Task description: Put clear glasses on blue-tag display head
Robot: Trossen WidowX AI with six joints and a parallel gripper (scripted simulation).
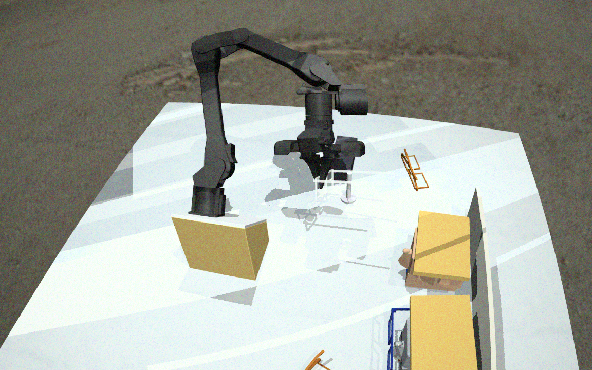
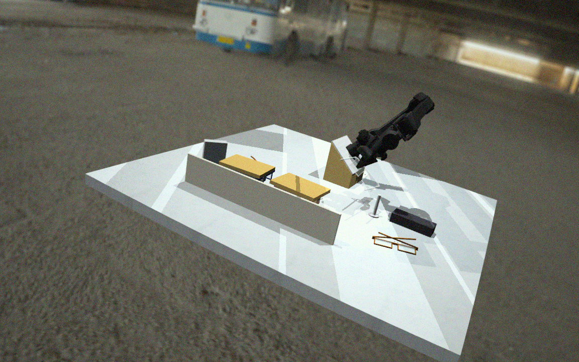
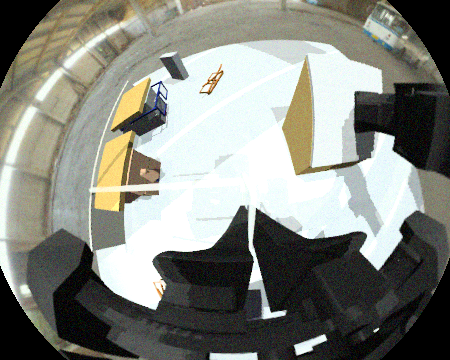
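Right now the skin-coloured display head is 25 cm ahead of my gripper tip, 10 cm to the right of it and 8 cm below it. The rest, counted from my gripper tip: post (12 cm to the left, 11 cm below, 6 cm ahead); then black box (26 cm to the left, 12 cm below, 3 cm ahead); then grey display head (32 cm to the right, 24 cm ahead, 8 cm below).
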